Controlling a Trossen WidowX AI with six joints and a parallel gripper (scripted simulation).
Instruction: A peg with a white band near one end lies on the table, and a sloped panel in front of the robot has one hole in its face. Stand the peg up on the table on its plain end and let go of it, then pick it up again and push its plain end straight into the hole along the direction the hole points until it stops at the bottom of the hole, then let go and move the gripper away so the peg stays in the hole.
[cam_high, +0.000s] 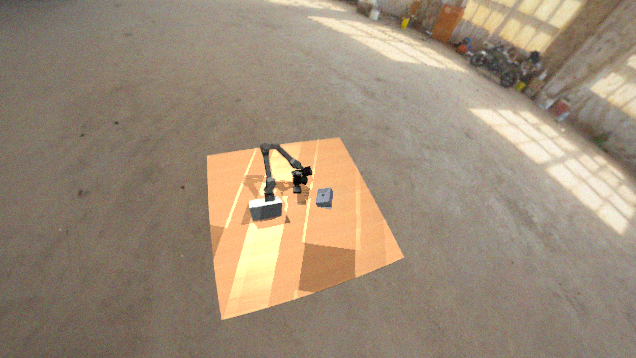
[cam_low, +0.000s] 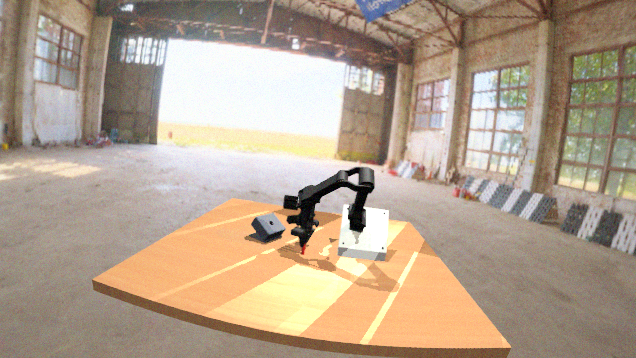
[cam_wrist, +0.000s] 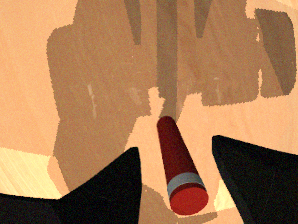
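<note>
Now: gripper tip 21 cm short of the grey sloped panel, 10 cm to the left of it and 2 cm below it. From my gripper tip the other things lie so: red peg: 2 cm above.
</note>
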